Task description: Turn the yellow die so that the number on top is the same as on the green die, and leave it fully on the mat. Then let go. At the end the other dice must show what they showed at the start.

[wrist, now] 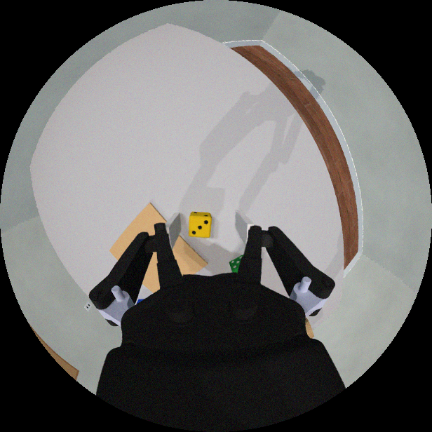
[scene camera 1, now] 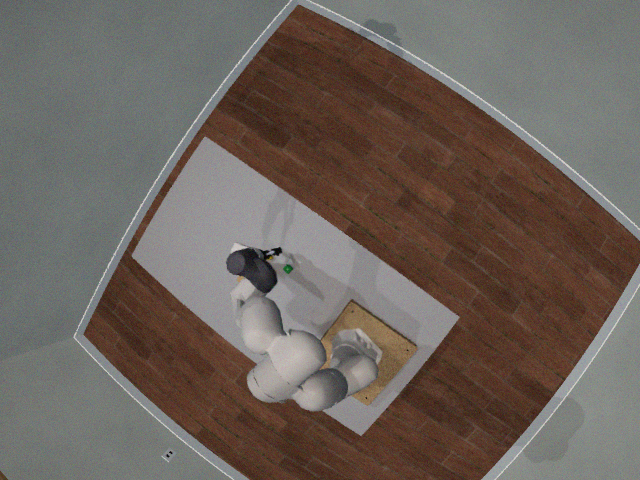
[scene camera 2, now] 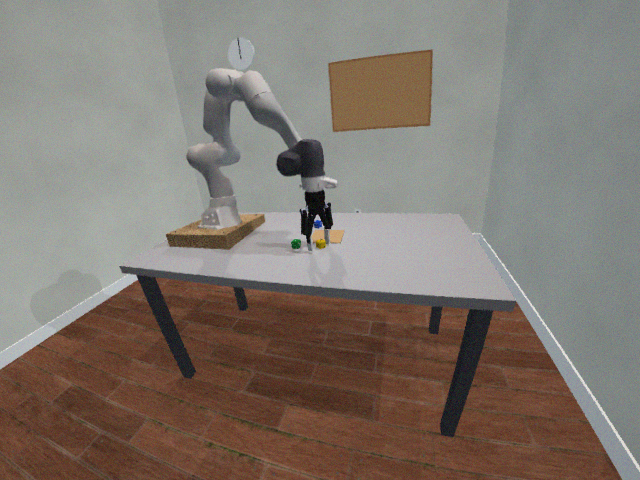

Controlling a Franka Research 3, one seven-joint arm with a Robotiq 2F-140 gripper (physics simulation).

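Observation:
The yellow die (scene camera 1: pixel 269 257) (scene camera 2: pixel 320 243) (wrist: pixel 200 225) sits on the grey table just off the tan mat (scene camera 2: pixel 336 236) (wrist: pixel 140 231). Its top face shows three black pips in the wrist view. My gripper (scene camera 2: pixel 318 242) (wrist: pixel 207 219) is partly open around the die, one finger on each side. A gap shows on both sides, narrower at the left finger. The green die (scene camera 1: pixel 288 268) (scene camera 2: pixel 296 243) (wrist: pixel 235 264) sits beside the right finger. It has white pips, but the finger partly hides it in the wrist view, so its full top number cannot be read there.
A blue die (scene camera 2: pixel 317 223) (wrist: pixel 141 301) is farther back, beyond the mat in the scene camera 2 view, and mostly hidden by the gripper body in the wrist view. The arm stands on a wooden base board (scene camera 1: pixel 392 343) (scene camera 2: pixel 199 239) at one end of the table (scene camera 1: pixel 206 206) (scene camera 2: pixel 403 268).

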